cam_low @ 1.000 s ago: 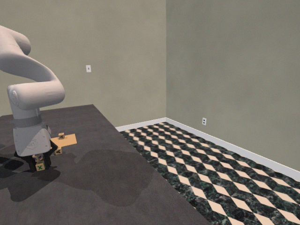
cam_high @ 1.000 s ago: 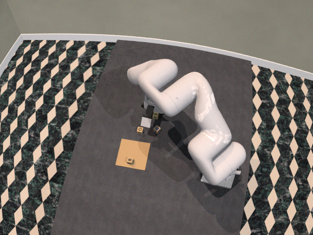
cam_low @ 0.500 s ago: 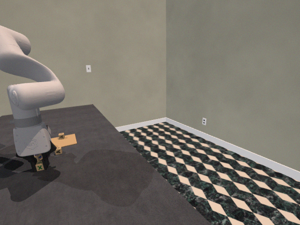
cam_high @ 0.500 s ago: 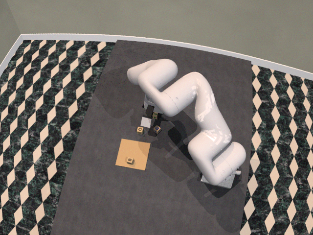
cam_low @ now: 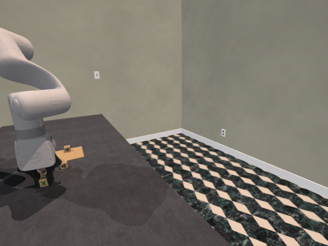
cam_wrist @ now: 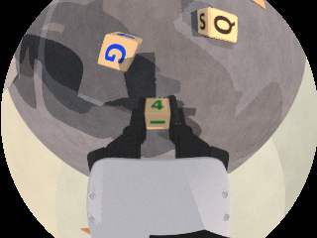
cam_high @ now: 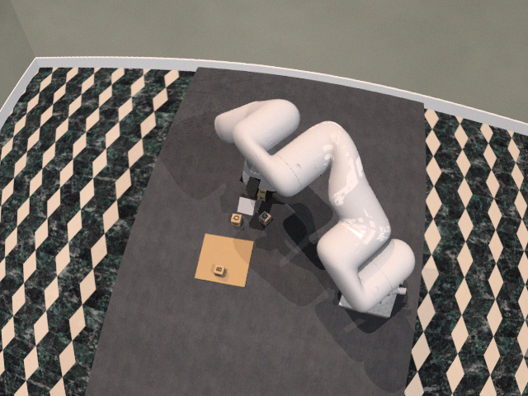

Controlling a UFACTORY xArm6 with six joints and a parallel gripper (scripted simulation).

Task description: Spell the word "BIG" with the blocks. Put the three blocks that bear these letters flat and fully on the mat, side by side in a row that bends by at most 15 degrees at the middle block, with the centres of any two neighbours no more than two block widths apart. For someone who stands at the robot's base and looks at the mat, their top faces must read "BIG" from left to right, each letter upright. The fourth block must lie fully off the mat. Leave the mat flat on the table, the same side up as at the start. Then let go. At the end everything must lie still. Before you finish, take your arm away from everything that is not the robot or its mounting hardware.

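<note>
Now: hand 22 cm to the right of the tan mat, 6 cm short of it and 2 cm above it. Round my hand: B block: 26 cm to the left, 7 cm ahead; then G block: 7 cm to the left, 2 cm behind, 1 cm below.
</note>
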